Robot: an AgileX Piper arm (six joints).
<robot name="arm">
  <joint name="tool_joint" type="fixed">
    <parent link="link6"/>
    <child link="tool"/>
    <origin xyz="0 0 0" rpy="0 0 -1.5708"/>
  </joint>
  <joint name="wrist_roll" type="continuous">
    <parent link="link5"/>
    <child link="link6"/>
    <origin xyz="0.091 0 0" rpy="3.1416 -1.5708 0"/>
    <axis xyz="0 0 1"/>
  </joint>
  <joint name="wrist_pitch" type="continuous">
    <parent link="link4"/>
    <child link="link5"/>
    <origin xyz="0 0 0" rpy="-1.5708 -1.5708 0"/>
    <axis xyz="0 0 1"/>
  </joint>
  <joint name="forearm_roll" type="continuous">
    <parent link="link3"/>
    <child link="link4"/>
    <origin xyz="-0.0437 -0.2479 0" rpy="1.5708 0 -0.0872"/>
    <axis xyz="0 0 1"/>
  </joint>
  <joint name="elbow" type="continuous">
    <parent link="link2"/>
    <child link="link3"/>
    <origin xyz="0.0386 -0.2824 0" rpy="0 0 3.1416"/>
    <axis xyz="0 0 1"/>
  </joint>
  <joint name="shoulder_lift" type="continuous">
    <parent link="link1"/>
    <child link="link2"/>
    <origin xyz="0 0 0" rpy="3.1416 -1.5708 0"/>
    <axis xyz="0 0 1"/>
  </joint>
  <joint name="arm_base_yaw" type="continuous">
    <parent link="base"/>
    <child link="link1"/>
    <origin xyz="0 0 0.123" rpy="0 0 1.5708"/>
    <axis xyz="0 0 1"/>
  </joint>
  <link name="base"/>
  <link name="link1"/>
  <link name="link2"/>
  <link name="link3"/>
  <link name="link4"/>
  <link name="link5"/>
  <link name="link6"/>
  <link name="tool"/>
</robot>
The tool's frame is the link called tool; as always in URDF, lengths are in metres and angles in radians. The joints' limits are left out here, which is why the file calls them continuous.
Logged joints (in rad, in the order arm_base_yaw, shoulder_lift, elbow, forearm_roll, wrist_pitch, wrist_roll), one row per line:
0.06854, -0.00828, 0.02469, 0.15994, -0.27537, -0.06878
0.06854, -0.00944, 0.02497, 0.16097, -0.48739, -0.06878
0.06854, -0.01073, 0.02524, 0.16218, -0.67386, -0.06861
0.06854, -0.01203, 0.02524, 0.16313, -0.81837, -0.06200
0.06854, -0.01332, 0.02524, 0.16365, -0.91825, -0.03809
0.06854, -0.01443, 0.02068, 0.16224, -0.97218, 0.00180
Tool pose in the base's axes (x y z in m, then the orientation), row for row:
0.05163, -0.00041, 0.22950, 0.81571, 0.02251, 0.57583, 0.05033
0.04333, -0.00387, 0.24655, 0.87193, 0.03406, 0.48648, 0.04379
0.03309, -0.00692, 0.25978, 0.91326, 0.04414, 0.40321, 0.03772
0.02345, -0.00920, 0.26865, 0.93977, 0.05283, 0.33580, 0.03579
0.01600, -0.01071, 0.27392, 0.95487, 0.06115, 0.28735, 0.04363
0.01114, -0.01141, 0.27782, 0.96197, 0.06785, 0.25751, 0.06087
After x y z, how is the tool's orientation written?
As a quaternion, w x y z.
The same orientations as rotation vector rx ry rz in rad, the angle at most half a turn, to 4 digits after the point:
0.0480, 1.2281, 0.1073
0.0712, 1.0167, 0.0915
0.0909, 0.8306, 0.0777
0.1078, 0.6854, 0.0731
0.1242, 0.5835, 0.0886
0.1374, 0.5216, 0.1233

